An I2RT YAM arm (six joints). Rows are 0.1 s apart.
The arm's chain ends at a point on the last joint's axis. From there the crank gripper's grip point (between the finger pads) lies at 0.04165 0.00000 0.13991 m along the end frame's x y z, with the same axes.
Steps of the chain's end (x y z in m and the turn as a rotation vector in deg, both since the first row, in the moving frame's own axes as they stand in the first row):
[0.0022, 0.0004, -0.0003, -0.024, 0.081, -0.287]
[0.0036, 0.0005, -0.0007, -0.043, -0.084, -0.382]
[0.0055, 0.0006, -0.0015, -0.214, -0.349, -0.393]
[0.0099, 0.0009, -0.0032, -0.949, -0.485, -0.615]
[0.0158, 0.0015, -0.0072, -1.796, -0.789, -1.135]
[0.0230, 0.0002, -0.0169, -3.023, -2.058, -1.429]
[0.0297, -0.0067, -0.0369, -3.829, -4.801, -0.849]
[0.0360, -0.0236, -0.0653, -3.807, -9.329, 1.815]
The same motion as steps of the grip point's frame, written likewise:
[0.0024, 0.0002, -0.0004, -0.024, 0.081, -0.287]
[0.0034, 0.0003, -0.0006, -0.043, -0.084, -0.382]
[0.0046, 0.0008, -0.0012, -0.214, -0.349, -0.393]
[0.0087, 0.0028, -0.0029, -0.949, -0.485, -0.615]
[0.0139, 0.0051, -0.0067, -1.796, -0.789, -1.135]
[0.0180, 0.0066, -0.0157, -3.023, -2.058, -1.429]
[0.0179, 0.0022, -0.0342, -3.829, -4.801, -0.849]
[0.0126, -0.0132, -0.0608, -3.807, -9.329, 1.815]

